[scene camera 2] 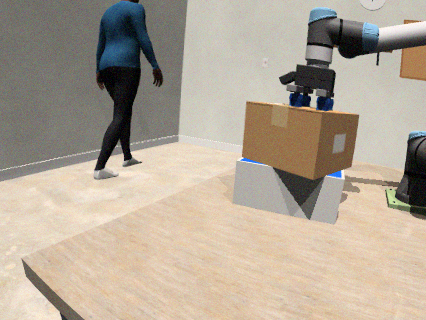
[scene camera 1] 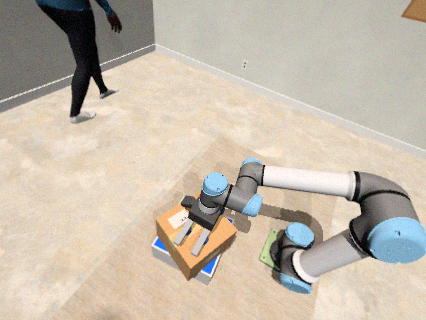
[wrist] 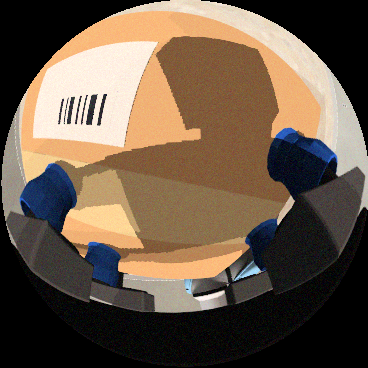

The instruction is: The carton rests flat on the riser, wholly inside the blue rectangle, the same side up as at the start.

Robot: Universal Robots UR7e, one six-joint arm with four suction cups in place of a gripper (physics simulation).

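The brown carton is level over the riser, turned at an angle to it. Its near corner sticks out past the riser's front edge. Whether its underside touches the riser cannot be told. The blue rectangle shows at the left and right of the carton; the rest is hidden. A white barcode label is on the carton's top. My suction gripper has its blue cups on the carton's top and is shut on the carton.
The arm's base stands on a green plate to the right of the riser. The wooden table has its front left corner in scene camera 2. A person is on the floor beyond the table, at the left.
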